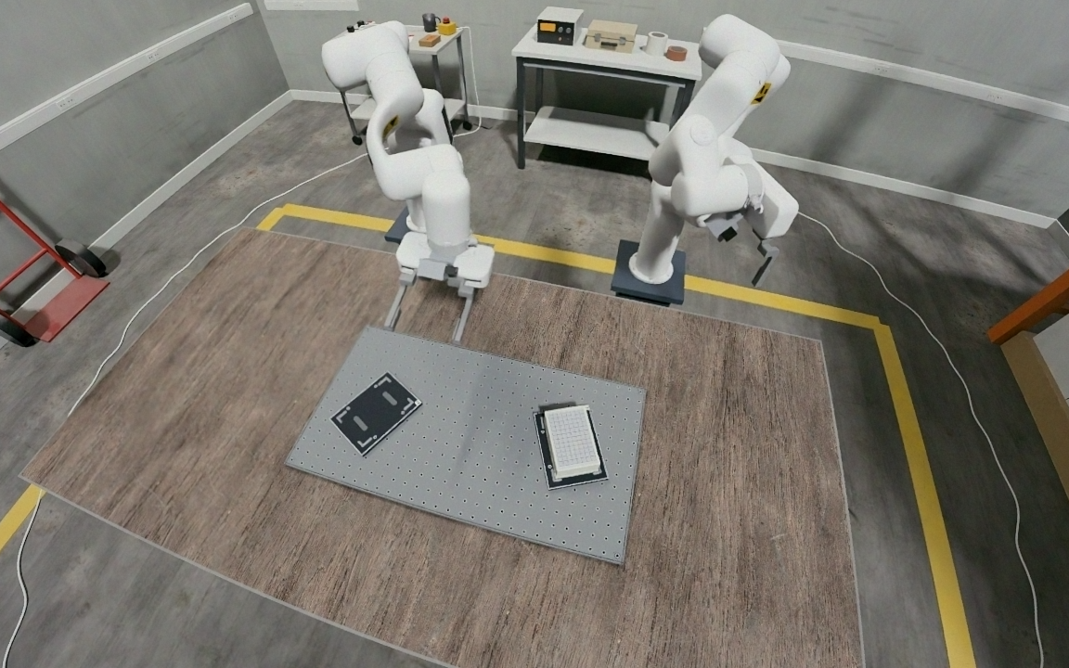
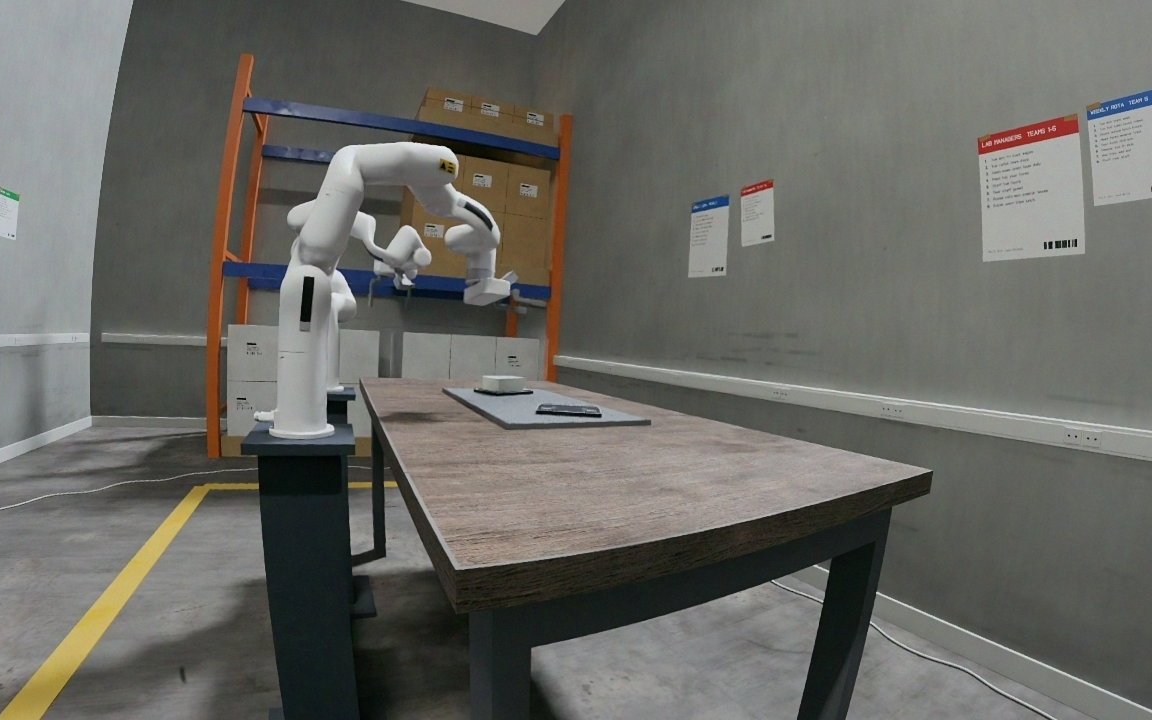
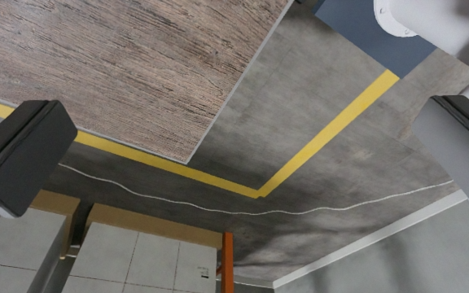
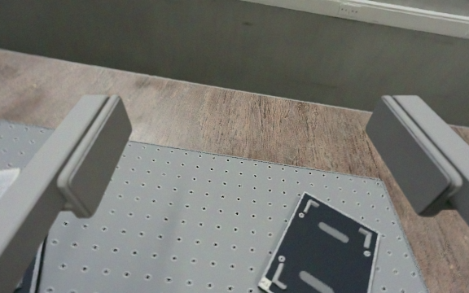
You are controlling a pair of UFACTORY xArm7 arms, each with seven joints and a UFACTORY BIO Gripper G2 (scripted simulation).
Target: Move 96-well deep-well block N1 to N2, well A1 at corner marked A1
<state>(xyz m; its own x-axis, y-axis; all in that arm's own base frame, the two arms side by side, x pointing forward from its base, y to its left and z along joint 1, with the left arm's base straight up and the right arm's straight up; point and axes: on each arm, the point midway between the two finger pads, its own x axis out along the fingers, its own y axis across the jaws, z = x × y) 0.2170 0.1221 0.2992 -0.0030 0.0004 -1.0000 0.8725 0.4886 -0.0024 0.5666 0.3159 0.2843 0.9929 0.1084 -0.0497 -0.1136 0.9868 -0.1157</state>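
Note:
Now: the white deep-well block 3 cm ahead of my right hand, 27 cm to the left of it and 24 cm below it. From my right hand the other things lie so: nest N2: 8 cm ahead, 14 cm to the right, 27 cm below; then white mark: 3 cm ahead, 6 cm to the right, 26 cm below; then nest N1: 3 cm ahead, 27 cm to the left, 27 cm below.

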